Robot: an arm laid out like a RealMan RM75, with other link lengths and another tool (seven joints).
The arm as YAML. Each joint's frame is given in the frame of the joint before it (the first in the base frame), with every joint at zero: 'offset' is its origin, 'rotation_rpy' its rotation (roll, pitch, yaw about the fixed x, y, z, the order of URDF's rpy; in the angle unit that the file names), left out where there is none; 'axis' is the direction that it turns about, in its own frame. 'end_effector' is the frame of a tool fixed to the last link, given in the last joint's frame.
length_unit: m
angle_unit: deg
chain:
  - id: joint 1
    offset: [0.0, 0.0, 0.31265]
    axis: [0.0, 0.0, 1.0]
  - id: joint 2
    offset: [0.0, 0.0, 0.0]
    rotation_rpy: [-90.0, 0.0, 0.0]
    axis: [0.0, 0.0, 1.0]
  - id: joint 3
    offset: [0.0, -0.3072, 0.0]
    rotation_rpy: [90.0, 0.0, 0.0]
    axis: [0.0, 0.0, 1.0]
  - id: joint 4
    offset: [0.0, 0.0, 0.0]
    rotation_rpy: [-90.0, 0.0, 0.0]
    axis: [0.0, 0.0, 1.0]
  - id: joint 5
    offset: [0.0, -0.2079, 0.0]
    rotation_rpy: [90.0, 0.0, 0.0]
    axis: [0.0, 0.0, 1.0]
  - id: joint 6
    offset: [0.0, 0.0, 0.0]
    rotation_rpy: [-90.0, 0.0, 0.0]
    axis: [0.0, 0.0, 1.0]
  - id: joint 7
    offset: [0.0, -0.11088, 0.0]
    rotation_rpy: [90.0, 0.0, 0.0]
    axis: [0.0, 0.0, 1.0]
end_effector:
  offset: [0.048, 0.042, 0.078]
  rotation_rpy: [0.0, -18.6, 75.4]
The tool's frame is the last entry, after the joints.
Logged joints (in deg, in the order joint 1, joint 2, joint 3, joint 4, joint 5, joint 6, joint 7), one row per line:
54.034, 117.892, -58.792, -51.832, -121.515, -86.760, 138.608
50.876, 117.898, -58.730, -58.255, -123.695, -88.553, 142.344
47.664, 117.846, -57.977, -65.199, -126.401, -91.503, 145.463
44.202, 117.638, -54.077, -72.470, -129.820, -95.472, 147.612
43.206, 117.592, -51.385, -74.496, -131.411, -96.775, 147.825
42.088, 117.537, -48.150, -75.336, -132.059, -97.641, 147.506
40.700, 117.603, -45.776, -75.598, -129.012, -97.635, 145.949
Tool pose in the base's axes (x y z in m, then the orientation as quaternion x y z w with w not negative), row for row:
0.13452, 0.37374, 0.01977, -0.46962, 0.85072, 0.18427, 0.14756
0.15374, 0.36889, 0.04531, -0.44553, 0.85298, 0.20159, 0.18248
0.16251, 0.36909, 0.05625, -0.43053, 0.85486, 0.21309, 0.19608
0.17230, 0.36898, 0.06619, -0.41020, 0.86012, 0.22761, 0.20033
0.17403, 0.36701, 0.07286, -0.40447, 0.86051, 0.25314, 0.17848
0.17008, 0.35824, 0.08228, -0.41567, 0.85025, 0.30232, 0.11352
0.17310, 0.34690, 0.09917, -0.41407, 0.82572, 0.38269, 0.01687
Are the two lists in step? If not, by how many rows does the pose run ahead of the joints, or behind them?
The pose runs 2 rows ahead of the joints: the pose in row i belongs to the joints in row i + 2.
